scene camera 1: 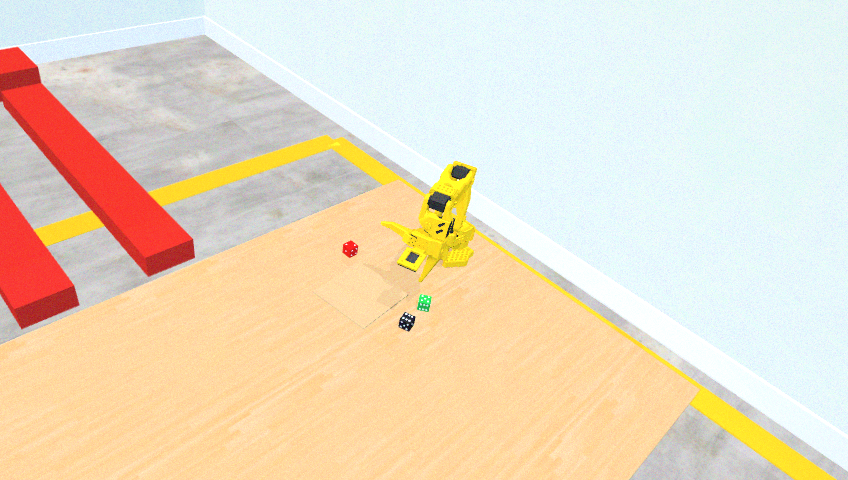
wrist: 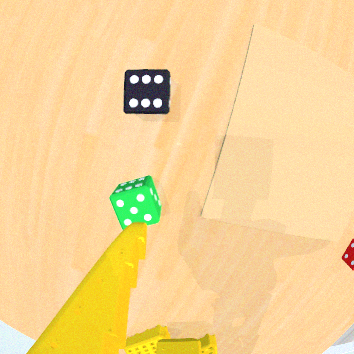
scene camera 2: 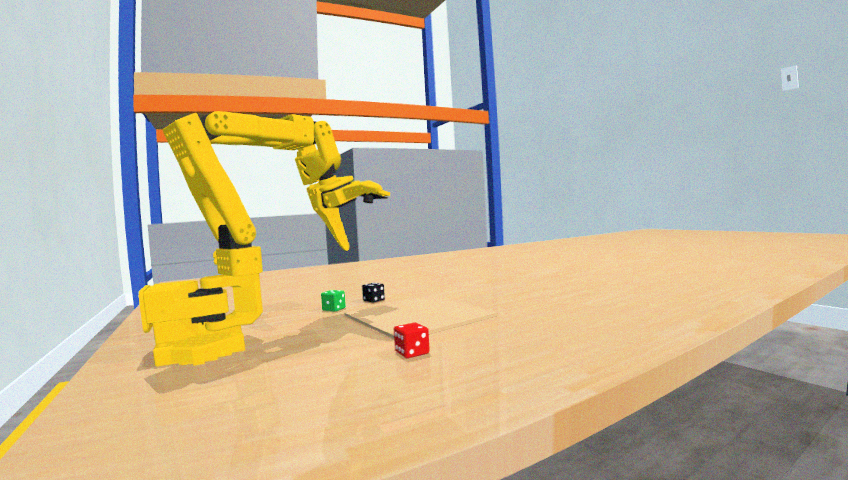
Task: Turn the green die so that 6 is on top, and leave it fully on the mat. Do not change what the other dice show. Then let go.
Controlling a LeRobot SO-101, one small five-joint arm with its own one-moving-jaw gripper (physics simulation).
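Places are measured from the arm's base along level axes (x ahead, y left, z up), in millimetres.
Where they show: hand, tool point: (scene camera 1: 419, 279) (wrist: 145, 236) (scene camera 2: 346, 247); arm's base, link origin: (scene camera 1: 442, 256) (wrist: 178, 340) (scene camera 2: 219, 345).
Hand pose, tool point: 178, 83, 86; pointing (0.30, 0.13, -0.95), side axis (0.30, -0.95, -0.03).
Observation:
Things, the pixels of their centre, and the offset from my tool point, as dx, dy, dz. Level surfaces: height alone.
- green die, body centre: (wrist: 136, 201) (scene camera 2: 333, 300) (scene camera 1: 424, 303) -23, +7, -73
- pale square mat, body centre: (wrist: 313, 147) (scene camera 2: 418, 314) (scene camera 1: 361, 293) +57, -99, -84
- black die, body centre: (wrist: 148, 92) (scene camera 2: 373, 292) (scene camera 1: 406, 321) +44, +24, -73
- red die, body centre: (scene camera 2: 411, 339) (scene camera 1: 350, 249) -9, -213, -73
- wooden table, surface height: dz -86
The green die (scene camera 1: 424, 302) (scene camera 2: 333, 300) (wrist: 134, 207) sits flat on the table, apart from the pale square mat (scene camera 1: 357, 297) (scene camera 2: 455, 314) (wrist: 300, 110), near one corner. It shows 5 on top, and its 6 is on the side facing the black die. The black die (scene camera 1: 407, 321) (scene camera 2: 373, 292) (wrist: 146, 92) stands near it on the table with 6 on top. The red die (scene camera 1: 349, 248) (scene camera 2: 411, 340) (wrist: 349, 254) lies across the mat from them. My gripper (scene camera 1: 402, 251) (scene camera 2: 367, 220) is wide open and empty, high above the table. In the wrist view one jaw's tip overlaps the green die's lower edge.
The wooden table (scene camera 1: 267, 380) (scene camera 2: 595, 285) carries the mat, the dice and my arm's base (scene camera 2: 199, 347). A wall (scene camera 1: 654, 148) runs behind the base. A blue and orange rack (scene camera 2: 492, 160) with grey boxes stands beyond the table. Red beams (scene camera 1: 89, 154) lie past the table's left edge.

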